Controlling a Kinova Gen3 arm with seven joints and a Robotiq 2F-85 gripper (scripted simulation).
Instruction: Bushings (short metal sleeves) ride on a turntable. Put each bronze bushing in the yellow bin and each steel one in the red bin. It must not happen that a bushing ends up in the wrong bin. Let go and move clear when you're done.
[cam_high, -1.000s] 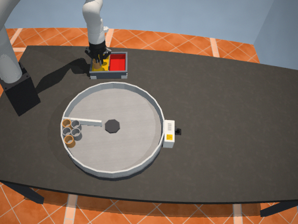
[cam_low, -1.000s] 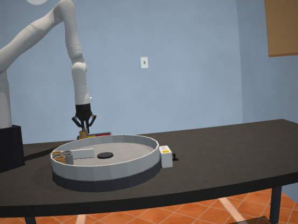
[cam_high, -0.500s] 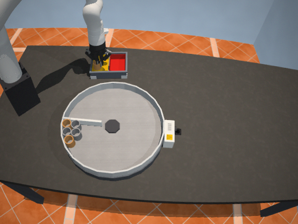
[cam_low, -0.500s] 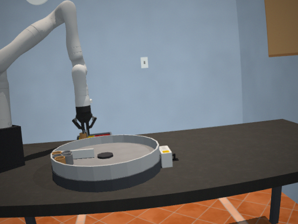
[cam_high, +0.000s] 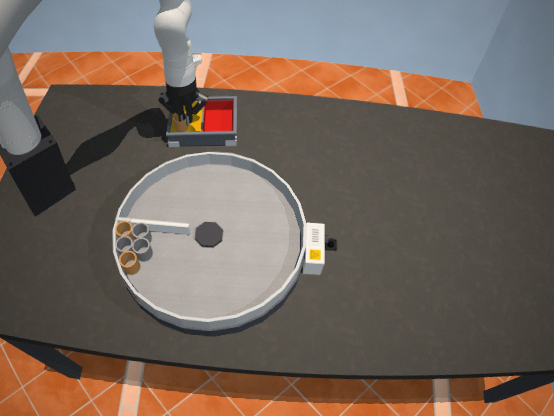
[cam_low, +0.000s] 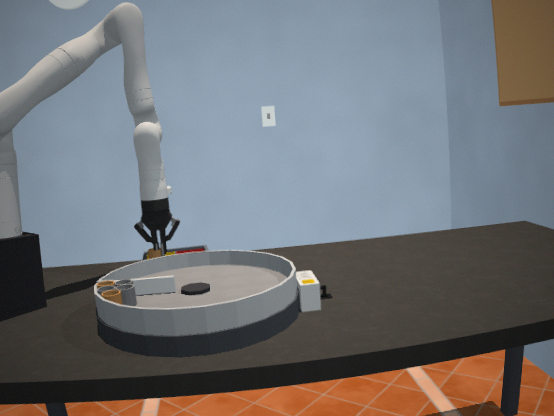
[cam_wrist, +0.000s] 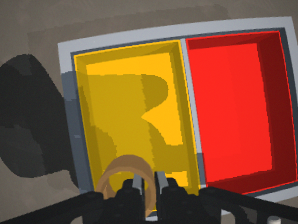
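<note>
My hand is 50 mm above the yellow bin, 40 mm to the right of it and 30 mm short of it. Round my hand: turntable (330 mm to the right, 130 mm ahead, 20 mm below).
</note>
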